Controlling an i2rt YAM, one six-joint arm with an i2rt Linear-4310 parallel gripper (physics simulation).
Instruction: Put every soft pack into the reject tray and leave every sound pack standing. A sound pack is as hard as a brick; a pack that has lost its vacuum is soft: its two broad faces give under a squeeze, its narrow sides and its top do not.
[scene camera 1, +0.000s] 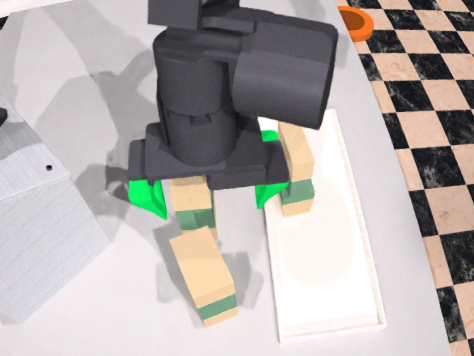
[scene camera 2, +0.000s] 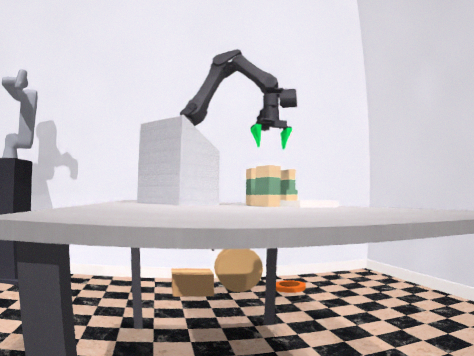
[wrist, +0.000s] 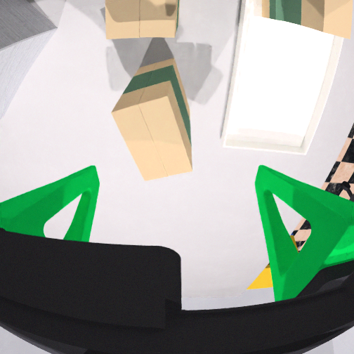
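Pixels of known places: gripper, fingertip midpoint: (scene camera 1: 211, 209) (scene camera 2: 271, 147); arm's base, link origin: (scene camera 2: 179, 137).
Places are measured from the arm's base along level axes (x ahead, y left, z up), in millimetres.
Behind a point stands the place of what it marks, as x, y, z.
Note:
Three tan packs with green bands stand upright. The front pack (scene camera 1: 202, 270) @(322, -87, -106) (scene camera 2: 268, 186) @(314, -120, -178) (wrist: 152, 132) stands turned on the table; the second pack (scene camera 1: 191, 192) @(297, 17, -107) (scene camera 2: 251, 186) @(271, 11, -175) (wrist: 141, 22) stands behind it, slightly left in the wrist view. The third pack (scene camera 1: 298, 160) @(431, 70, -104) (scene camera 2: 289, 175) @(426, 64, -128) (wrist: 337, 20) stands in the white reject tray (scene camera 1: 332, 333) @(490, -129, -225) (scene camera 2: 320, 203) @(496, -130, -234) (wrist: 265, 145); its band bulges out at one side. My gripper (scene camera 1: 212, 211) @(335, -45, -37) (scene camera 2: 271, 147) @(335, -45, -37) (wrist: 176, 174) is open and empty, high above the packs on the table. Its body hides part of the second pack and tray.
A grey metal block (scene camera 1: 45, 240) @(102, -59, -123) (scene camera 2: 170, 165) @(-15, -125, -116) stands left of the packs. The table's right edge runs beside the tray, with chequered floor beyond. An orange ring (scene camera 1: 368, 31) (scene camera 2: 291, 290) lies on the floor. A yellow thing (wrist: 262, 281) shows low in the wrist view.

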